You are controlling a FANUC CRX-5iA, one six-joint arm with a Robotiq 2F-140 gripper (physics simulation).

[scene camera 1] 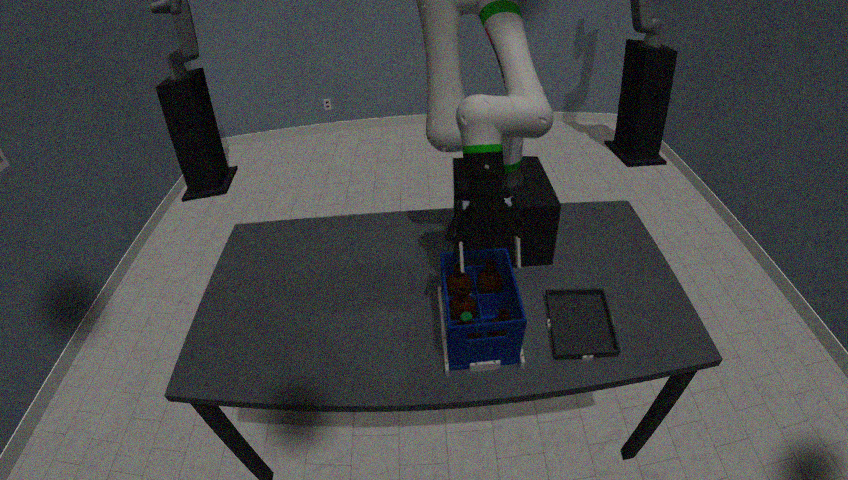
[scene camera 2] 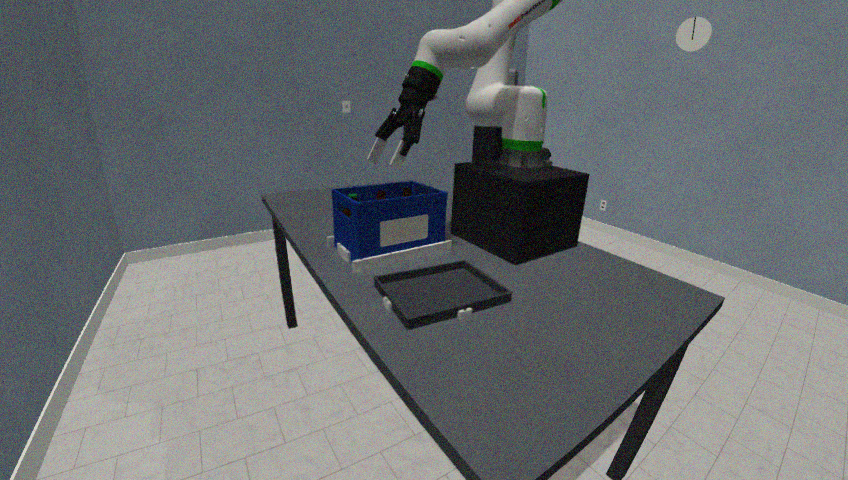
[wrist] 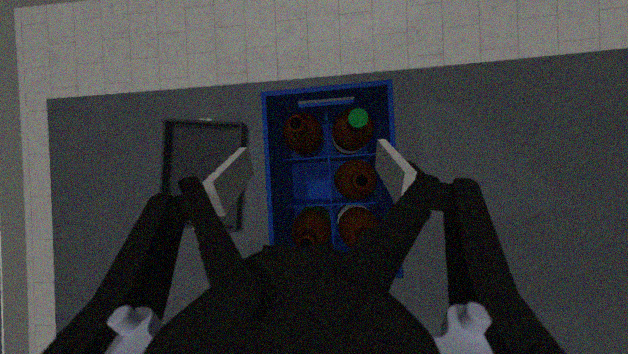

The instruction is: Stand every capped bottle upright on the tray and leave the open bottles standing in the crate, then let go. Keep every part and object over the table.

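Places are measured from the arm's base along level axes (x ahead, y left, z up), in metres.
Pixels of known places: gripper, between the fingertips: (scene camera 1: 490, 268) (scene camera 2: 382, 164) (wrist: 311, 157); arm's base, origin of its link: (scene camera 1: 500, 178) (scene camera 2: 519, 167).
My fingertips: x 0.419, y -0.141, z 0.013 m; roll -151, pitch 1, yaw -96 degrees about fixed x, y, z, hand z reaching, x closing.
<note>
For each thing: its top centre in the pictures, then the offset to it from my fingertips. Level surfaces: height alone.
- blue crate, centre of its top: (wrist: 329, 182) (scene camera 1: 480, 284) (scene camera 2: 388, 190) 0.014 m right, 0.030 m back, 0.077 m down
- green cap, centre of its top: (wrist: 358, 117) (scene camera 1: 466, 315) (scene camera 2: 352, 194) 0.069 m right, 0.057 m ahead, 0.089 m down
- black tray, centre of its top: (scene camera 2: 441, 284) (wrist: 199, 174) (scene camera 1: 582, 319) 0.284 m left, 0.026 m ahead, 0.227 m down
- table, height of its surface: 0.252 m down
A blue crate (scene camera 1: 487, 350) (scene camera 2: 357, 228) (wrist: 268, 175) stands on the table and holds several upright brown bottles. One bottle has a green cap (scene camera 1: 466, 316) (scene camera 2: 352, 195) (wrist: 358, 118) and stands in the far right compartment in the wrist view. An open bottle (wrist: 303, 135) stands left of it, and another open bottle (wrist: 355, 179) stands in the middle right compartment. A near left bottle (wrist: 311, 225) and a near right bottle (wrist: 356, 222) are partly hidden by the gripper. The black tray (scene camera 1: 574, 291) (scene camera 2: 437, 315) (wrist: 168, 150) bears no bottle. My gripper (scene camera 1: 489, 268) (scene camera 2: 385, 162) (wrist: 311, 157) is open and empty, above the crate.
Low white rails (scene camera 2: 404, 254) run along the crate's base. The arm's black pedestal (scene camera 1: 538, 231) (scene camera 2: 517, 208) stands behind the crate. The table (scene camera 1: 327, 309) (scene camera 2: 571, 356) has its front edge close to the crate and tray.
</note>
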